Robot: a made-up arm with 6 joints.
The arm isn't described. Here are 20 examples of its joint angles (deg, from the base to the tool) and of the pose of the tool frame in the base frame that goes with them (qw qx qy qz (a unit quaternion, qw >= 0); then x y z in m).
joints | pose
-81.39 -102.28 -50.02 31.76 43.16 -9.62 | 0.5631 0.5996 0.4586 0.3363 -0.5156 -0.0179 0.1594
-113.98 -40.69 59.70 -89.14 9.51 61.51 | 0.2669 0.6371 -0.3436 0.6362 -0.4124 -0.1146 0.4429
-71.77 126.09 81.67 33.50 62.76 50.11 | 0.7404 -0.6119 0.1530 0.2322 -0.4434 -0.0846 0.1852
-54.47 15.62 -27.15 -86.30 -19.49 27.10 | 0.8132 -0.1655 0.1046 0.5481 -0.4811 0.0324 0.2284
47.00 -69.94 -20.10 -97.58 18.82 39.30 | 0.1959 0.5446 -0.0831 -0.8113 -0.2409 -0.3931 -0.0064
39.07 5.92 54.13 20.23 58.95 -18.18 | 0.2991 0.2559 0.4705 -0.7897 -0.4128 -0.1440 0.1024
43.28 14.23 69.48 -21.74 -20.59 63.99 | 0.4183 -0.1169 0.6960 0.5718 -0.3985 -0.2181 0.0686
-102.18 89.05 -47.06 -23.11 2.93 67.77 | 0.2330 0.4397 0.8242 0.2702 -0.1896 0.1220 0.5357
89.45 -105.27 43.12 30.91 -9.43 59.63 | 0.3134 0.6082 -0.6135 0.3943 -0.3411 -0.3831 0.1037
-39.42 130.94 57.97 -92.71 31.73 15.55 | 0.4545 0.7113 -0.0160 -0.5359 -0.3755 0.0659 0.1637
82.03 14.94 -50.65 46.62 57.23 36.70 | 0.9602 -0.0939 -0.1240 -0.2320 -0.1929 -0.4132 -0.1307
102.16 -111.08 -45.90 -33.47 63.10 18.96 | 0.0135 -0.8076 0.4828 0.3385 -0.0704 -0.4166 0.2949
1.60 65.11 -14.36 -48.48 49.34 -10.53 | 0.7329 0.4895 0.2820 -0.3791 -0.5351 -0.0291 -0.0375
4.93 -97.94 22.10 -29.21 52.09 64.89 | 0.0647 -0.4187 0.6089 0.6706 -0.4821 -0.2774 0.1263
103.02 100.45 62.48 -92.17 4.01 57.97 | 0.7712 -0.5051 -0.2491 0.2968 -0.1467 -0.3659 0.0072
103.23 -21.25 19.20 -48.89 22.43 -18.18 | 0.7536 -0.5841 0.2931 -0.0711 -0.1978 -0.4593 0.2430
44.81 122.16 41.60 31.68 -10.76 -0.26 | 0.4017 0.8155 0.3638 -0.2030 -0.3594 -0.2294 0.0190
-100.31 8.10 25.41 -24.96 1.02 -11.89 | 0.0151 0.6979 0.6808 0.2217 -0.4046 -0.0705 0.3965
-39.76 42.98 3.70 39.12 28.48 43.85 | 0.1147 0.5582 0.7962 -0.2033 -0.3342 0.0983 0.2530
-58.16 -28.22 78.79 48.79 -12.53 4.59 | 0.3398 0.0335 -0.8905 -0.3007 -0.3388 -0.0151 0.2055
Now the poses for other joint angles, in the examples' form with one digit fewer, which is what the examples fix.
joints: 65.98 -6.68 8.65 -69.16 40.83 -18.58
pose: 0.874 -0.221 0.415 0.124 -0.265 -0.484 0.049
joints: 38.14 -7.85 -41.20 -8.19 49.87 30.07
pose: 0.905 -0.278 0.307 0.098 -0.460 -0.315 -0.138
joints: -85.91 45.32 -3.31 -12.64 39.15 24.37
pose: 0.046 0.688 0.709 -0.145 -0.309 0.024 0.491
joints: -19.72 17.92 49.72 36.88 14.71 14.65
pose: 0.033 -0.348 -0.924 0.157 -0.385 -0.053 0.172
